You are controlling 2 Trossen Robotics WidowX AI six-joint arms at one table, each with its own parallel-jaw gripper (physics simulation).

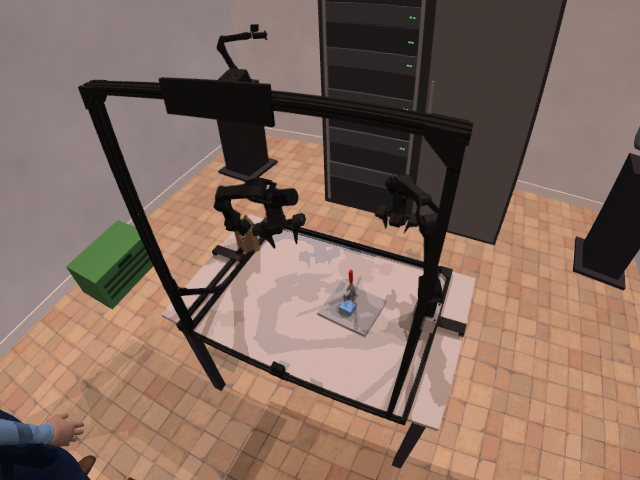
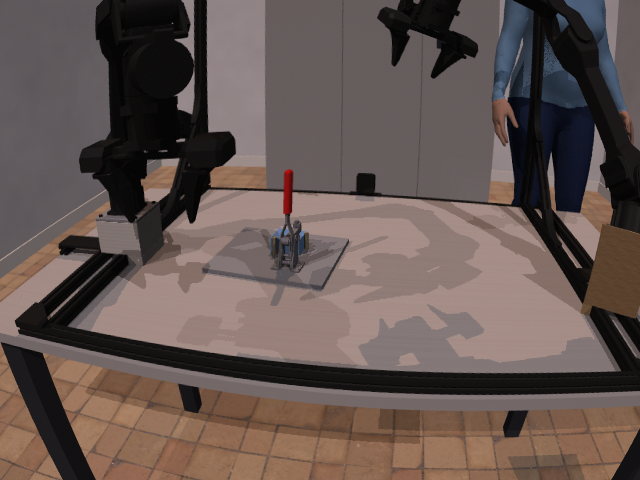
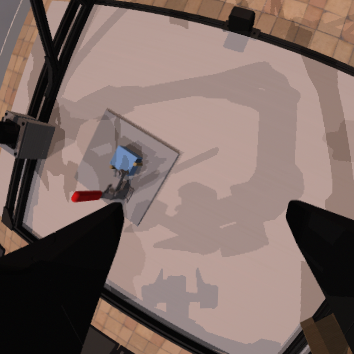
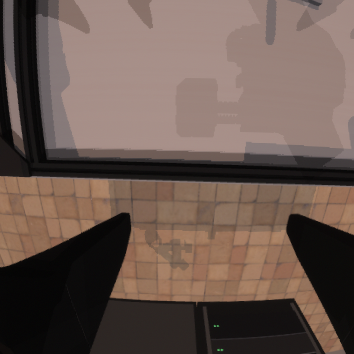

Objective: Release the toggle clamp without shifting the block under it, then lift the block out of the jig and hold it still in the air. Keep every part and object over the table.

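Places are measured from the left arm's base along level axes (x ahead, y left, z up), in millimetres.
Pixels of known places: left gripper, fingertip midpoint: [image 1: 285, 246] [image 2: 413, 71] [image 3: 205, 210]; right gripper, fingertip midpoint: [image 1: 395, 230] [image 2: 161, 221] [image 4: 209, 222]; left arm's base, origin of the base link: [image 1: 244, 227] [image 2: 627, 241]; right arm's base, origin of the base link: [image 1: 427, 309] [image 3: 10, 133].
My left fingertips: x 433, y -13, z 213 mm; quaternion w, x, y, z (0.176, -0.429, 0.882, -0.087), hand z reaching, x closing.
Note:
For each thing: its top centre in the pictures, then the offset to it from my left fingertips. Level surfaces: height alone.
- blue block, middle of its top: [image 2: 288, 234] [image 3: 122, 160] [image 1: 347, 305] 160 mm ahead, 160 mm left, 308 mm down
- grey jig plate, middle of its top: [image 2: 278, 252] [image 3: 120, 166] [image 1: 352, 306] 163 mm ahead, 187 mm left, 337 mm down
- table, its level: 345 mm down
The blue block [image 1: 347, 308] [image 2: 279, 238] [image 3: 126, 159] sits on the grey jig plate [image 1: 362, 322] [image 2: 232, 258] [image 3: 155, 150], with small yellow-brown guides at its sides. The grey metal toggle clamp stands beside it, its arm reaching toward the block's top; its red handle [image 1: 351, 276] [image 2: 287, 192] [image 3: 87, 196] points up. Whether the clamp's tip touches the block is too small to tell. My left gripper [image 1: 284, 243] [image 2: 414, 70] [image 3: 205, 210] is open, empty and high above the table. My right gripper [image 1: 395, 227] [image 2: 162, 221] [image 4: 209, 222] is open and empty, apart from the clamp and block.
A black frame [image 1: 310, 385] [image 2: 330, 379] borders the table [image 1: 310, 356] [image 2: 330, 330], with uprights at both sides. A brown panel [image 1: 247, 238] [image 2: 615, 273] is at the left arm's base; a grey box [image 2: 121, 236] [image 3: 36, 140] is at the right arm's base. A person [image 2: 555, 67] stands beyond the table.

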